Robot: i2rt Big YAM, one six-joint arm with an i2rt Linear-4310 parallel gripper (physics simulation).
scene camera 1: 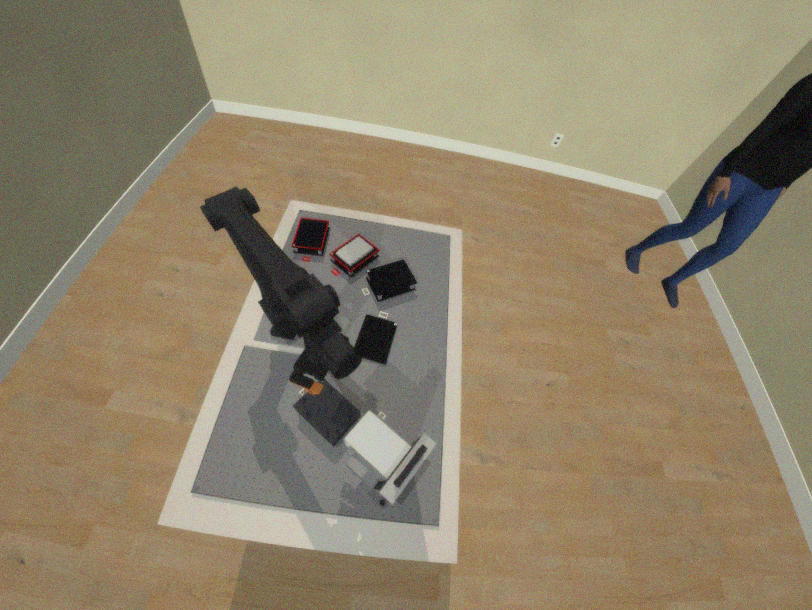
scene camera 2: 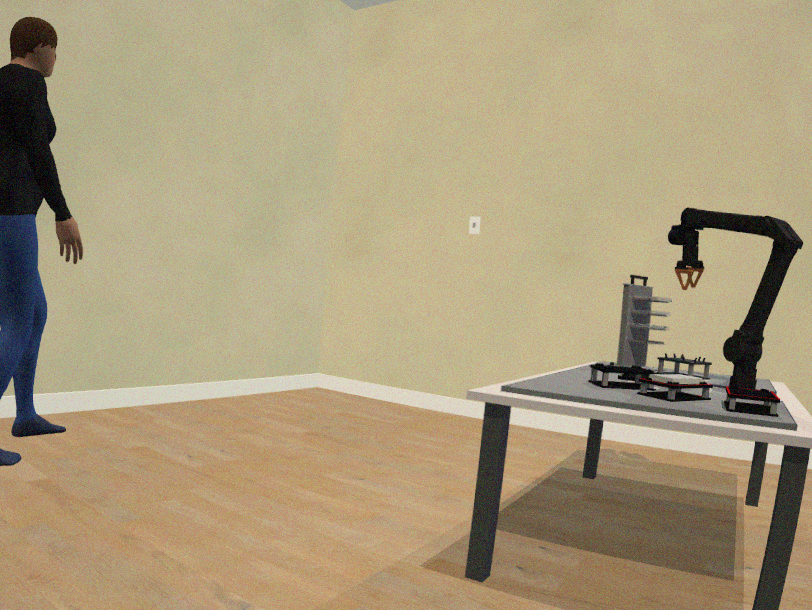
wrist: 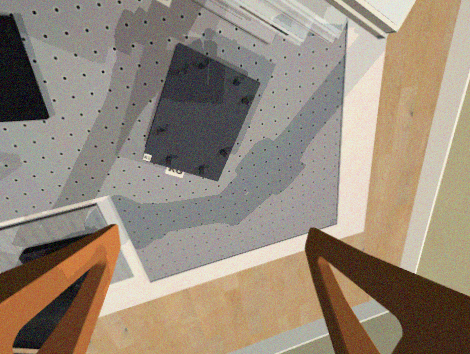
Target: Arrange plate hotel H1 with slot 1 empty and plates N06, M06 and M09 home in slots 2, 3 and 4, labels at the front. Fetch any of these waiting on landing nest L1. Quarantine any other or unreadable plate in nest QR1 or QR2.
My gripper shows in scene camera 1 [322, 375], in scene camera 2 and in the wrist view. The same spot on my gripper: [wrist: 425, 309] is [scene camera 2: 688, 269].
